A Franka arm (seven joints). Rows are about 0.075 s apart.
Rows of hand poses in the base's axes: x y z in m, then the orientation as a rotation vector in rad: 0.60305, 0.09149, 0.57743, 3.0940, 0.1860, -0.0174; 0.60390, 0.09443, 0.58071, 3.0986, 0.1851, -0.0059; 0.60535, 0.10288, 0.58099, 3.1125, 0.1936, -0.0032; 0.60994, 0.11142, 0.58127, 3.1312, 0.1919, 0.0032; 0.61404, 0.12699, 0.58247, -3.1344, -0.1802, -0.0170; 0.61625, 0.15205, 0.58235, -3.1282, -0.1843, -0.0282; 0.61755, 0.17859, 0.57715, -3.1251, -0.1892, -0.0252; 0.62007, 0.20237, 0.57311, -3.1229, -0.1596, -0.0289; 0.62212, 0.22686, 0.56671, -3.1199, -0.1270, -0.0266; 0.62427, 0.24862, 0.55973, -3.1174, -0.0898, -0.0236; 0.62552, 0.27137, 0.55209, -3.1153, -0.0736, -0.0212; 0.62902, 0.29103, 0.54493, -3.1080, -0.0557, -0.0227; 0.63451, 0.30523, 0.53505, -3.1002, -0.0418, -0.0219; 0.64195, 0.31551, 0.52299, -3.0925, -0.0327, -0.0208; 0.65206, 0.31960, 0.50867, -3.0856, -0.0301, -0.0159; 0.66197, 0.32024, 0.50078, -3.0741, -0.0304, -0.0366
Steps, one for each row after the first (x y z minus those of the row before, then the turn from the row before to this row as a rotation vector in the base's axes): 0.00085, 0.00294, 0.00328, 0.0049, -0.0072, -0.0006; 0.00145, 0.00845, 0.00028, 0.0145, -0.0008, 0.0049; 0.00459, 0.00854, 0.00028, 0.0188, -0.0030, -0.0018; 0.00410, 0.01557, 0.00120, 0.0070, -0.0084, -0.0075; 0.00221, 0.02506, -0.00012, 0.0063, -0.0068, 0.0029; 0.00130, 0.02654, -0.00520, 0.0027, 0.0020, 0.0033; 0.00252, 0.02378, -0.00404, 0.0041, -0.0020, -0.0188; 0.00205, 0.02449, -0.00640, 0.0046, 0.0018, -0.0207; 0.00215, 0.02176, -0.00698, 0.0039, 0.0023, -0.0237; 0.00125, 0.02275, -0.00764, 0.0026, 0.0017, -0.0103; 0.00350, 0.01966, -0.00716, 0.0078, -0.0007, -0.0114; 0.00549, 0.01420, -0.00988, 0.0081, 0.0008, -0.0088; 0.00744, 0.01028, -0.01206, 0.0078, 0.0009, -0.0057; 0.01011, 0.00409, -0.01432, 0.0069, 0.0033, -0.0015; 0.00991, 0.00064, -0.00789, 0.0115, -0.0134, -0.0001
